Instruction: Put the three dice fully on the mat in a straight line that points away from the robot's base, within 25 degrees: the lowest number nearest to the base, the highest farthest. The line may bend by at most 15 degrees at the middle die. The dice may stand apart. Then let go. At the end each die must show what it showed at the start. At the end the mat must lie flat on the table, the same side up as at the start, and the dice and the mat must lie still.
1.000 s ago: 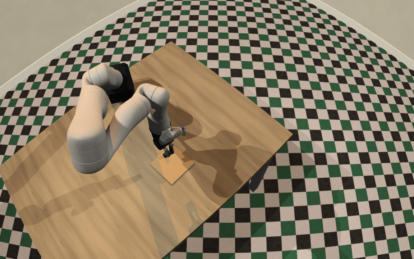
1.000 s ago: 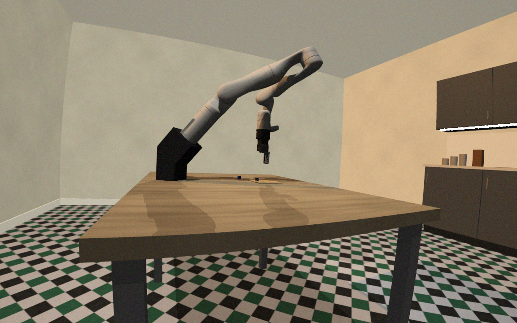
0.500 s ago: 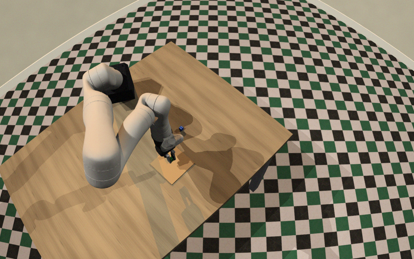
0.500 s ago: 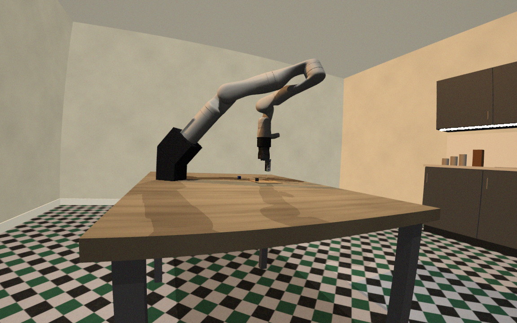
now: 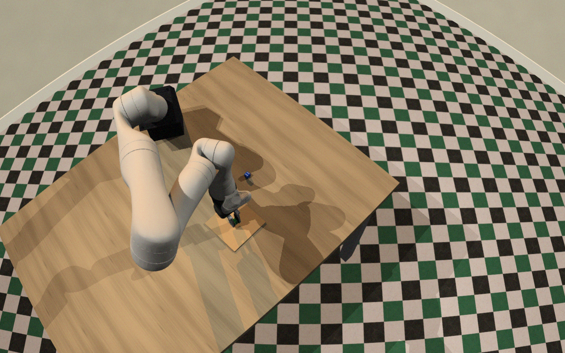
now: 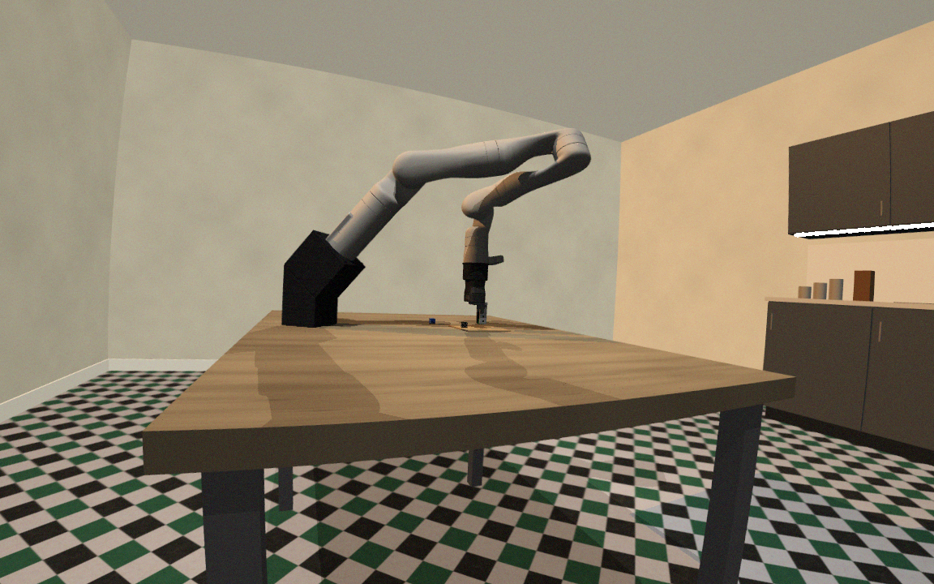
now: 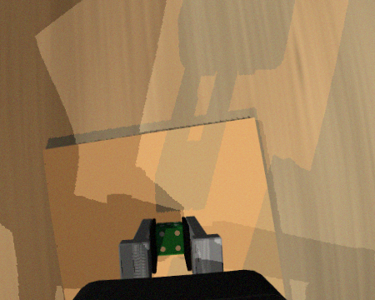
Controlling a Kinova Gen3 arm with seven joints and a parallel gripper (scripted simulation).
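The orange mat is 30 mm below my hand and 10 mm behind it. Round my hand: green die: 10 mm below; blue die: 150 mm to the left, 110 mm behind, 30 mm below; black die: 50 mm behind, 20 mm below.
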